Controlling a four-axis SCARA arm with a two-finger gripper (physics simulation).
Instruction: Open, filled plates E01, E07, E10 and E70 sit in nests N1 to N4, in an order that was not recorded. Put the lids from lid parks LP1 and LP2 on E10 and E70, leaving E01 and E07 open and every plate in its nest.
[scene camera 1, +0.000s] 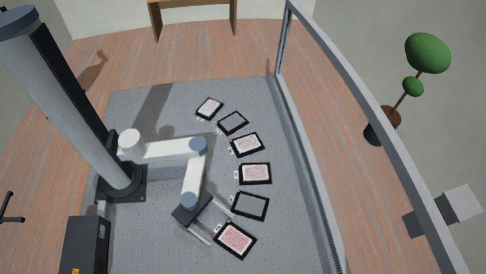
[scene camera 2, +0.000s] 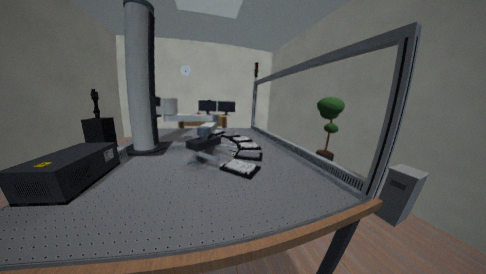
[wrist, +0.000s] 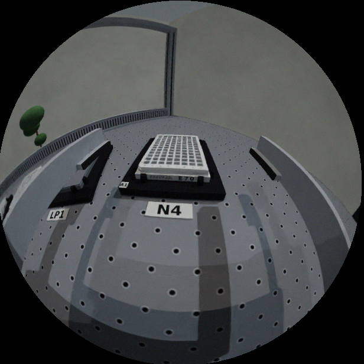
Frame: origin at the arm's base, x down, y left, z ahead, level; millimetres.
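Seen in the pictures: gripper, fingertip midpoint: (scene camera 1: 222, 230) (scene camera 2: 228, 154); arm's base at its link origin: (scene camera 1: 122, 178) (scene camera 2: 146, 149).
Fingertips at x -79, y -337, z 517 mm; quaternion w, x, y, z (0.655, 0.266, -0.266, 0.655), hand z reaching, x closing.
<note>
Offsets run from my fingertips to a thing's top centre.
The open white plate E70 {dy -40, dx +40, dz +51 mm} (wrist: 172, 152) (scene camera 1: 235, 239) (scene camera 2: 241, 166) sits flat in the black nest N4 (wrist: 172, 192), its name readable in the wrist view. My gripper (scene camera 1: 221, 231) (wrist: 179, 132) is open and empty, low over the table, its fingertips near N4's label side with the plate ahead. A grey lid {dy +117, dx +48, dz +146 mm} (scene camera 1: 250, 205) lies on lid park LP1 (wrist: 98, 180), partly behind the left finger in the wrist view. Another grey lid {dy +630, dx +48, dz +126 mm} (scene camera 1: 233, 122) lies on the farther park. Open plates {dy +285, dx +40, dz +199 mm} (scene camera 1: 255, 173) {dy +466, dx +40, dz +188 mm} (scene camera 1: 247, 144) {dy +762, dx +40, dz -3 mm} (scene camera 1: 209, 108) sit in the other nests; their names are unreadable.
A dark controller box (scene camera 1: 84, 245) (scene camera 2: 65, 167) stands near the column (scene camera 2: 140, 75). A framed guard (scene camera 1: 312, 175) (scene camera 2: 395, 115) runs along the table's side beyond the nests. The six stations form an arc, and LP1 lies directly beside N4.
</note>
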